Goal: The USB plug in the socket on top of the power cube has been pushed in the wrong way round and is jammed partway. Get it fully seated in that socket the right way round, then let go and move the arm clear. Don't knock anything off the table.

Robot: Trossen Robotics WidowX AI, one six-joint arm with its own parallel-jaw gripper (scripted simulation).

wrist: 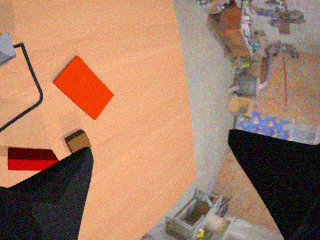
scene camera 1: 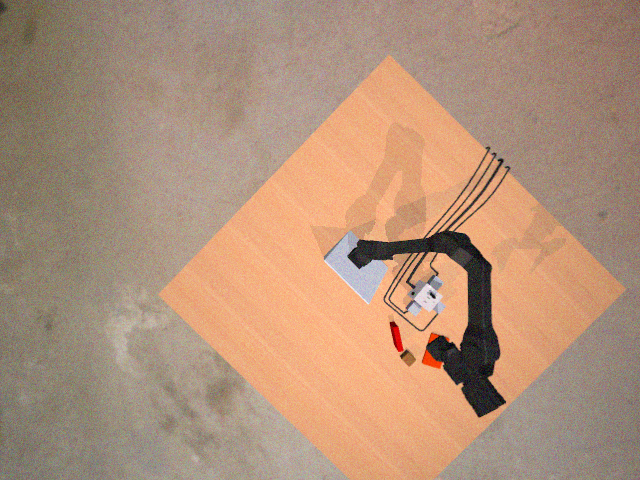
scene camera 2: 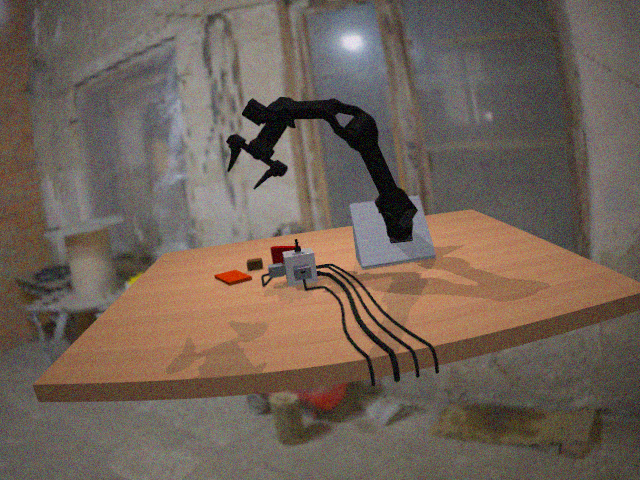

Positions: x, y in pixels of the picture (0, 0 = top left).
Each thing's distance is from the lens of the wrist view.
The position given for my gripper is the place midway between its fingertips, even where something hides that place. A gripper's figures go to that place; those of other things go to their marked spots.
my gripper [wrist: 162, 146]: 0.10 m
flat orange plate [wrist: 77, 81]: 0.35 m
red block [wrist: 26, 159]: 0.30 m
The marked spots on the flat orange plate and the red block are 0.18 m apart.
